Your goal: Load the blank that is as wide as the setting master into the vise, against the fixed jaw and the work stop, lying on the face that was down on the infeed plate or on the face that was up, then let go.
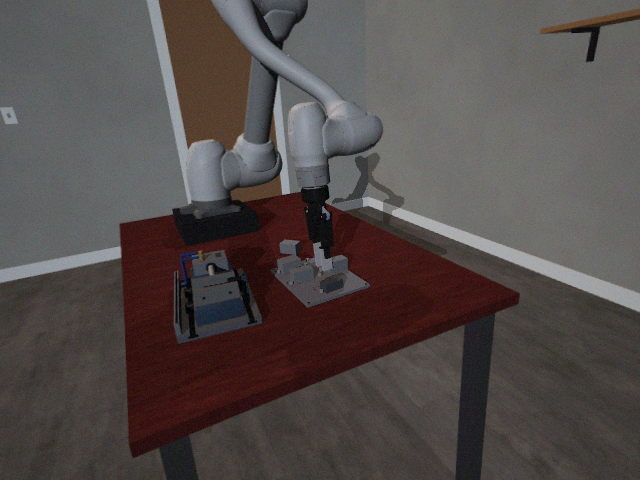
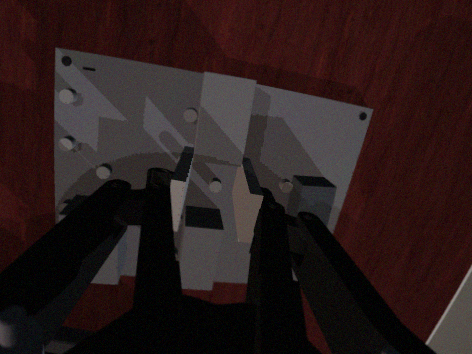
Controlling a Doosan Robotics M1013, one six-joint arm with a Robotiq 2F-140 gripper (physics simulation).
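Places are measured from the arm's base along level axes (x ahead, y left, z up), in millimetres.
Pixels of known places: gripper, fingertip midpoint: (image 1: 324, 267) (image 2: 213, 170); arm's base at its link origin: (image 1: 213, 210).
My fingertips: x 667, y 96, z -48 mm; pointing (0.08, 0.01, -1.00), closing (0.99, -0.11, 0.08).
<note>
Ahead of a thing's pixels: the offset from my fingertips to its top centre. Level surfaces: height alone.
My gripper (image 1: 324, 261) (image 2: 213, 170) is shut on a grey blank @[dy +40, dx +3, dz +18 mm] (image 1: 339, 263) (image 2: 225, 117), gripping it by one end; the rest extends past the fingertips. This blank is at the edge of the infeed plate @[dy -26, dx +1, dz -21 mm] (image 1: 310, 298) (image 2: 325, 130). Also on the plate are a darker block @[dy -35, dx +87, dz +4 mm] (image 1: 331, 283) (image 2: 313, 200), a grey block @[dy -71, dx -7, dz +15 mm] (image 1: 301, 273) (image 2: 200, 255), and another grey block @[dy -65, dx -91, dz +15 mm] (image 1: 287, 264) at the left corner. The vise @[dy -308, dx -55, dz +70 mm] (image 1: 217, 293) stands left of the plate. Which block is the setting master, I cannot tell.
A separate grey block @[dy +15, dx -231, dz +7 mm] (image 1: 290, 246) stands behind the plate on the red table @[dz -29 mm] (image 1: 289, 351). Short round pins @[dy +46, dx -110, dz -13 mm] (image 2: 67, 95) rise from the plate. Blue pipes and a yellow fitting @[dy -304, dx -135, dz +81 mm] (image 1: 201, 255) stand at the back of the vise. The black robot base (image 1: 217, 227) is behind.
</note>
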